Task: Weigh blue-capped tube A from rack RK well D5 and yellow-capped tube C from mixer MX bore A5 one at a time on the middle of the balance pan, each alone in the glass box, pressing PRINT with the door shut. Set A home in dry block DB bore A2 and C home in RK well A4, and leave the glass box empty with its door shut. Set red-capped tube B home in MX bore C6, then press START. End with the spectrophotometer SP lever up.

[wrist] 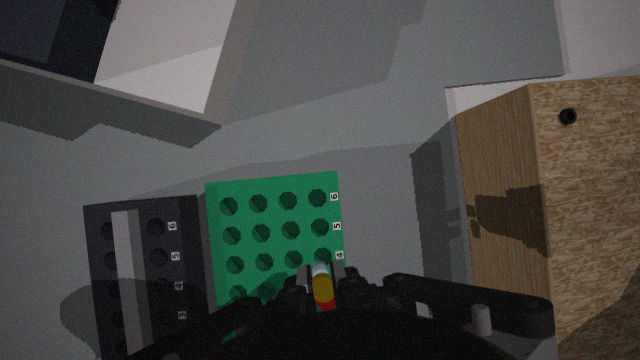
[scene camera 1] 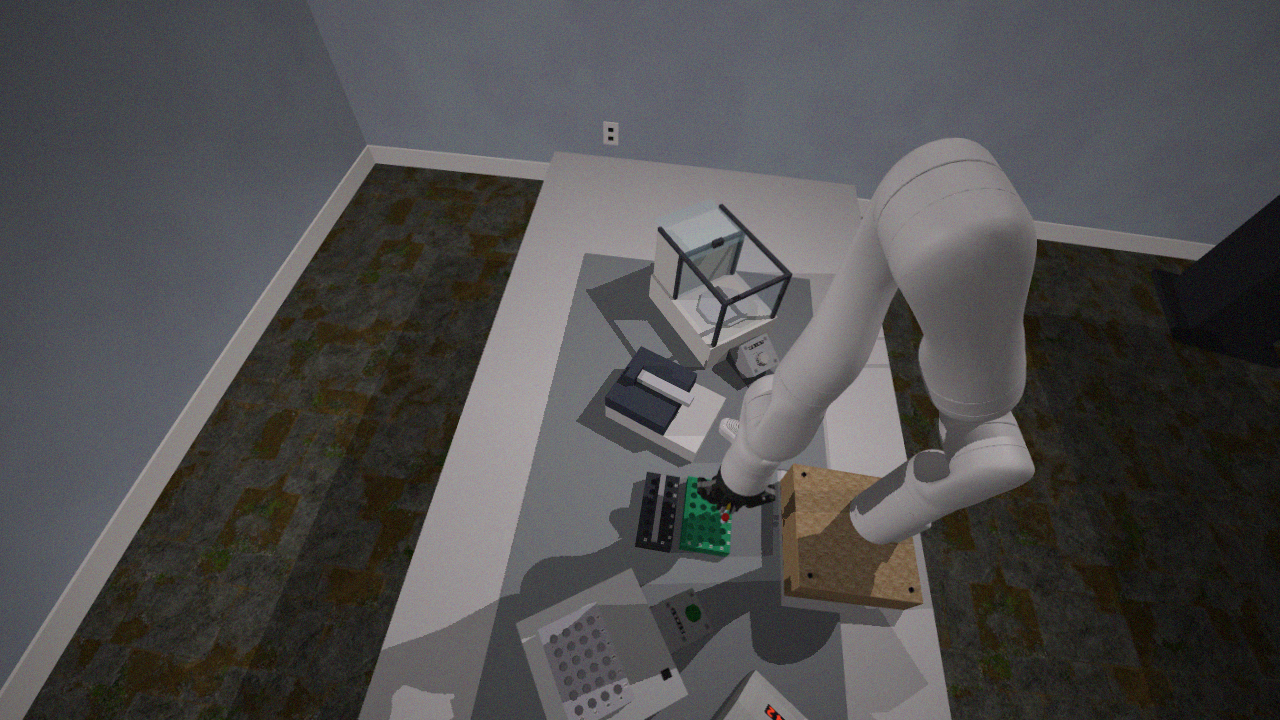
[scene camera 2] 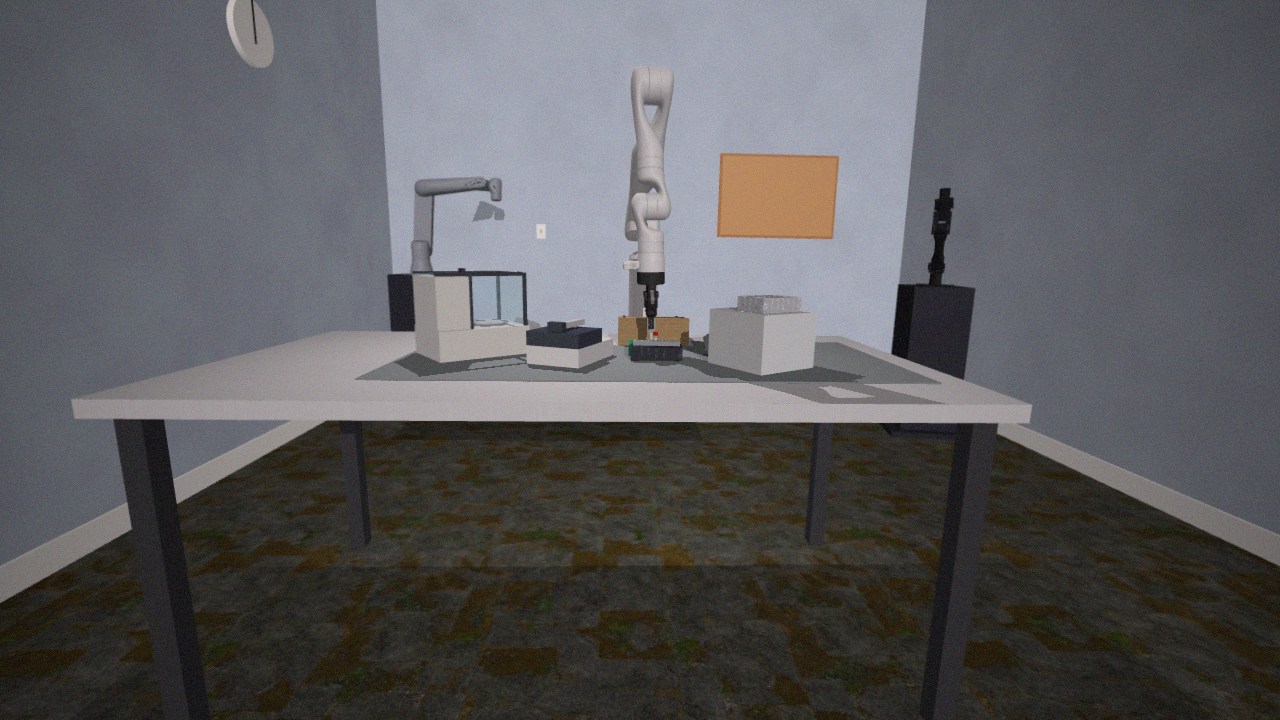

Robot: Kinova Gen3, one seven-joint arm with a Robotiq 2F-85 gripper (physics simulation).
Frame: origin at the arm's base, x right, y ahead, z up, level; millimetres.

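Seen in the pictures: gripper, fingertip midpoint: (wrist: 322, 280) (scene camera 1: 725, 508) (scene camera 2: 650, 330); arm's base, origin of the base link: (scene camera 1: 874, 517) (scene camera 2: 642, 316).
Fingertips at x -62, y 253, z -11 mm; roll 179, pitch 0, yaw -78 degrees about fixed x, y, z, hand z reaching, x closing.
Observation:
Offsets run from my fingertips to a thing's top centre. "spot": to the spot under its first point.
My gripper (scene camera 1: 729, 505) (scene camera 2: 650, 324) (wrist: 322, 280) is shut on yellow-capped tube C @[dz +18, dx +0, dy +0 mm] (wrist: 322, 289), whose cap faces the wrist camera. It is over the green rack RK @[dz -28, dx -8, dy +26 mm] (scene camera 1: 691, 537) (wrist: 215, 200), close to the row marked 4; how deep the tube's lower end reaches is unclear. Red-capped tube B @[dz -4, dx -13, dy -4 mm] (scene camera 1: 725, 517) (scene camera 2: 655, 334) (wrist: 327, 305) stands in the rack close beside tube C and partly hidden in the wrist view. The balance (scene camera 1: 707, 353) (scene camera 2: 474, 342) carries the glass box; its pan appears bare, and its door state is hard to tell. Blue-capped tube A cannot be made out.
A black two-row block @[dz -11, dx -30, dy +113 mm] (scene camera 1: 641, 528) (wrist: 187, 250) stands beside the rack. A dark-topped white instrument @[dz +44, dx +179, dy +160 mm] (scene camera 1: 641, 407) (scene camera 2: 563, 338) is towards the balance. A white many-bore unit @[dz +112, dx -260, dy +95 mm] (scene camera 1: 626, 595) (scene camera 2: 760, 340) and a green-button panel @[spot: dz +19, dx -224, dy +34 mm] (scene camera 1: 673, 635) stand opposite. A wooden box (scene camera 1: 832, 546) (wrist: 590, 165) is nearby.

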